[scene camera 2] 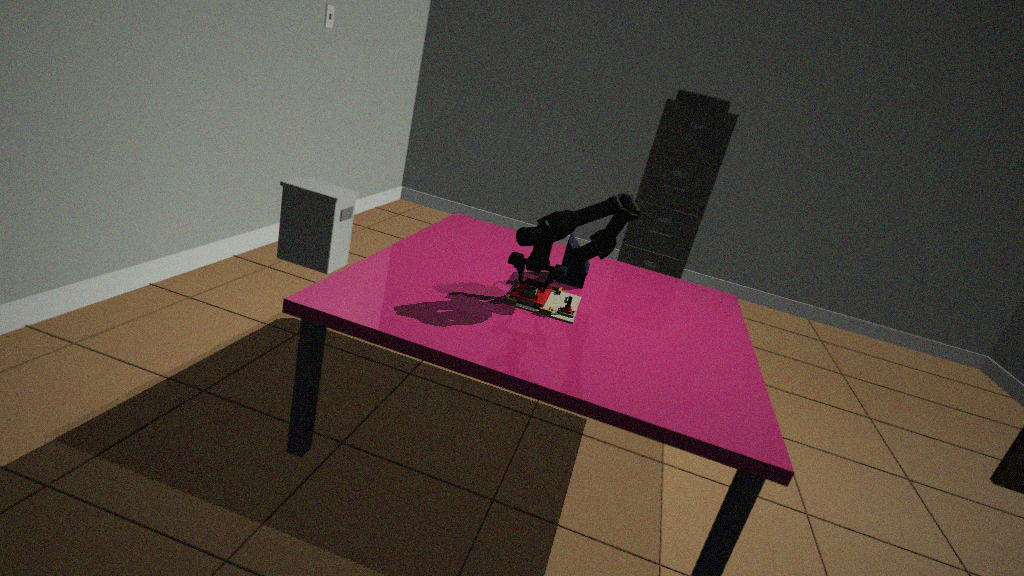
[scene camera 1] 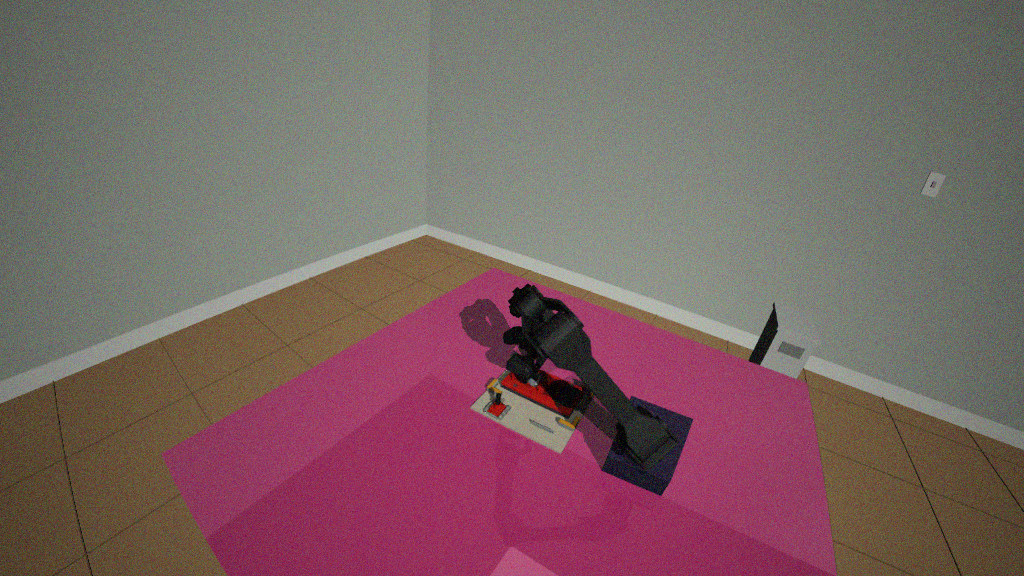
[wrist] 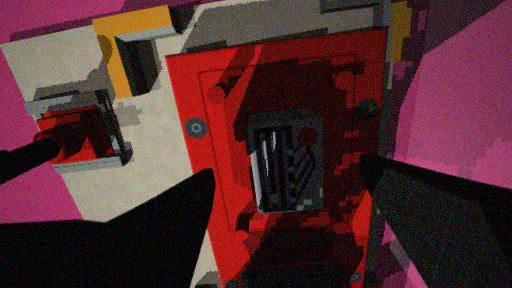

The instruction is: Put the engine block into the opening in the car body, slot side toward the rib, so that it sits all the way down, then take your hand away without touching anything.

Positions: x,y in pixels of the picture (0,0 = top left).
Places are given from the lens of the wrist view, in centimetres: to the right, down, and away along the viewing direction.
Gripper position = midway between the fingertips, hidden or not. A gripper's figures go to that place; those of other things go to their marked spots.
my gripper (wrist: pixel 285 169): 2, 1, 11
grey engine block (wrist: pixel 286 147): 1, 0, 10
